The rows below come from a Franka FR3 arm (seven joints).
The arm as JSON. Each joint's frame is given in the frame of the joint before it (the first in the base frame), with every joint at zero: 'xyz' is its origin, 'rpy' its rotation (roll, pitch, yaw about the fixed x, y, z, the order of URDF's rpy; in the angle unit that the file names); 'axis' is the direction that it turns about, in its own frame. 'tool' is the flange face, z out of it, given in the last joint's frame.
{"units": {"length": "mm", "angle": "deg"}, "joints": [
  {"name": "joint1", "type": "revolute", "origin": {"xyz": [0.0, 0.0, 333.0], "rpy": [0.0, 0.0, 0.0]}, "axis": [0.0, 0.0, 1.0]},
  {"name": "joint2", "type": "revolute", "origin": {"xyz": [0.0, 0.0, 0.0], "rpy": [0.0, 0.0, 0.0]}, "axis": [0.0, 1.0, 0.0]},
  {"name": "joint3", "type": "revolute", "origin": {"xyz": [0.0, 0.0, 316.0], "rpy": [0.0, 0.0, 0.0]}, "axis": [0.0, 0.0, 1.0]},
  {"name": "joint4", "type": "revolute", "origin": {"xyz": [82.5, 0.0, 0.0], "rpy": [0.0, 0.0, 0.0]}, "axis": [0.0, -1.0, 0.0]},
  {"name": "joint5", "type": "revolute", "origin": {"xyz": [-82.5, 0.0, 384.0], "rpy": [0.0, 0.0, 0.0]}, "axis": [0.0, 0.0, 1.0]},
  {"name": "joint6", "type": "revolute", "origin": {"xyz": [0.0, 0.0, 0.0], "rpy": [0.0, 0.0, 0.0]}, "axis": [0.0, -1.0, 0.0]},
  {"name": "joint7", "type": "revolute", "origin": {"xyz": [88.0, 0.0, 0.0], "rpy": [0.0, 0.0, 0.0]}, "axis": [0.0, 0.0, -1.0]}
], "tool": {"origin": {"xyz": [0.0, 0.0, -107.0], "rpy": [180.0, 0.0, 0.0]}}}
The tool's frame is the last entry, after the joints.
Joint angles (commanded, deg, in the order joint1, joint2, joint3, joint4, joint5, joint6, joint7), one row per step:
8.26, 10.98, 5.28, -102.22, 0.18, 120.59, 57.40
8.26, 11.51, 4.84, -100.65, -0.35, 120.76, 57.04
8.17, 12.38, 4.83, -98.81, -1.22, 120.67, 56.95
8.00, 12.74, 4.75, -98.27, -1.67, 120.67, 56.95
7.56, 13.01, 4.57, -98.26, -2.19, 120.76, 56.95
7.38, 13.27, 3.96, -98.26, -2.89, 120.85, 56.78
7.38, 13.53, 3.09, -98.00, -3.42, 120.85, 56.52
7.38, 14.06, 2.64, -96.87, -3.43, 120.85, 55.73
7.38, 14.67, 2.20, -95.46, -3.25, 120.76, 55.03
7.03, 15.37, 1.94, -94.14, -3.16, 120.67, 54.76
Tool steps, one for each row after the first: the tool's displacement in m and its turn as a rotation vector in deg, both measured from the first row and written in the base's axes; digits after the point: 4 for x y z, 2 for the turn. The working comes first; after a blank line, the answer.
Tool pose at each row, in the base's axes (x y z in m, rotation vector in deg; the steps are taken from these numbers as rounded here):
0.6108, 0.1439, 0.4577, -161.78, 65.53, -8.21
0.6179, 0.1401, 0.4655, -161.55, 65.20, -10.21
0.6252, 0.1394, 0.4715, -161.73, 64.71, -11.96
0.6281, 0.1368, 0.4721, -161.88, 64.87, -12.56
0.6304, 0.1298, 0.4693, -162.14, 65.61, -12.85
0.6330, 0.1212, 0.4665, -162.68, 66.29, -13.37
0.6360, 0.1120, 0.4657, -163.03, 67.00, -14.02
0.6410, 0.1080, 0.4693, -163.03, 66.43, -14.91
0.6467, 0.1042, 0.4743, -162.74, 66.04, -15.79
0.6525, 0.0982, 0.4775, -162.25, 66.48, -16.48

0.0071, -0.0038, 0.0078, -0.29, -1.31, 0.09
0.0144, -0.0045, 0.0138, -0.82, -2.35, 0.38
0.0173, -0.0071, 0.0144, -1.18, -2.61, 0.29
0.0196, -0.0141, 0.0116, -1.72, -2.55, -0.13
0.0222, -0.0227, 0.0088, -2.55, -2.53, -0.46
0.0252, -0.0319, 0.0080, -3.27, -2.64, -0.84
0.0302, -0.0359, 0.0116, -3.38, -3.25, -0.52
0.0359, -0.0397, 0.0166, -3.29, -3.93, -0.37
0.0417, -0.0457, 0.0198, -3.23, -4.43, -0.77

